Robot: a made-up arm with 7 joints. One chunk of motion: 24 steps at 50 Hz.
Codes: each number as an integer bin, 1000 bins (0 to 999) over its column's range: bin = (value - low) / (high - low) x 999, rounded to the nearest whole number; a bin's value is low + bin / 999 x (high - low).
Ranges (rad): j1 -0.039..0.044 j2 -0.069..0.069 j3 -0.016..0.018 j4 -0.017..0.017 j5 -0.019..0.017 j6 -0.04..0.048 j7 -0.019..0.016
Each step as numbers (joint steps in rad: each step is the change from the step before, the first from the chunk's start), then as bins.
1 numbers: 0.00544 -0.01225 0.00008 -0.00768 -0.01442 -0.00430 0.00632
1 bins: 535 411 472 274 127 405 723
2 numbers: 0.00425 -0.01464 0.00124 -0.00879 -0.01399 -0.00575 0.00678
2 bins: 521 394 507 241 139 389 736
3 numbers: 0.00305 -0.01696 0.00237 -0.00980 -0.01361 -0.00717 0.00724
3 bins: 506 377 540 212 150 373 749
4 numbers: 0.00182 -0.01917 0.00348 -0.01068 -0.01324 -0.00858 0.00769
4 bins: 491 361 572 186 160 357 762
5 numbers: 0.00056 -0.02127 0.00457 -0.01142 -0.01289 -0.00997 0.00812
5 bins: 476 346 604 164 170 341 774
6 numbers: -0.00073 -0.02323 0.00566 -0.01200 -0.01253 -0.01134 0.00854
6 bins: 461 331 636 147 180 325 786
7 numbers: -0.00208 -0.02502 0.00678 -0.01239 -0.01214 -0.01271 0.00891
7 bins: 444 318 669 135 190 310 797
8 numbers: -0.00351 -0.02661 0.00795 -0.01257 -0.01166 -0.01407 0.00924
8 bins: 427 307 704 130 204 294 806
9 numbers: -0.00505 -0.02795 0.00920 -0.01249 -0.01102 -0.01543 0.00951
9 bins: 409 297 740 133 221 279 814
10 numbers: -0.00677 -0.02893 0.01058 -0.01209 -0.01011 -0.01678 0.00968
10 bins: 388 290 781 144 247 264 819
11 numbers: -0.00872 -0.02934 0.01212 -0.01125 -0.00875 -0.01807 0.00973
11 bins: 364 287 826 169 284 249 820
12 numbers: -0.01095 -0.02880 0.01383 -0.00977 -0.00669 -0.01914 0.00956
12 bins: 338 291 876 212 342 237 815
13 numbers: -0.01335 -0.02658 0.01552 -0.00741 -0.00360 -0.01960 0.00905
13 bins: 309 307 926 282 427 232 801
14 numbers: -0.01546 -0.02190 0.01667 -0.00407 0.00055 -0.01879 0.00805
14 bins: 283 341 960 380 543 241 772
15 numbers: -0.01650 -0.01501 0.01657 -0.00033 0.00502 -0.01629 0.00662
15 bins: 271 391 957 490 667 269 731
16 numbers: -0.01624 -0.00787 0.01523 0.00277 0.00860 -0.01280 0.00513
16 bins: 274 443 918 581 766 309 689
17 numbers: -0.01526 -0.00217 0.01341 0.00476 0.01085 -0.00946 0.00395
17 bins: 286 484 864 639 828 347 655
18 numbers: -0.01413 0.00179 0.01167 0.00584 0.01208 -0.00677 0.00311
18 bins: 299 512 813 671 862 377 631
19 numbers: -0.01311 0.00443 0.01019 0.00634 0.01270 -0.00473 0.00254
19 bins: 312 532 770 686 880 400 615
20 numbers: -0.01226 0.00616 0.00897 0.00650 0.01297 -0.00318 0.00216
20 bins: 322 544 734 690 887 418 604
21 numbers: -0.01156 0.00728 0.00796 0.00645 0.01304 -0.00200 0.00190
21 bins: 330 552 704 689 889 431 597
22 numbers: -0.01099 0.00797 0.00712 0.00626 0.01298 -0.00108 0.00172
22 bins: 337 557 679 683 887 442 591
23 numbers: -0.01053 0.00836 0.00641 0.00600 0.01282 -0.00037 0.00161
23 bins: 343 560 658 676 883 450 588
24 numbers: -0.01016 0.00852 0.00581 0.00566 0.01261 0.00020 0.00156
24 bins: 347 561 641 666 877 456 587
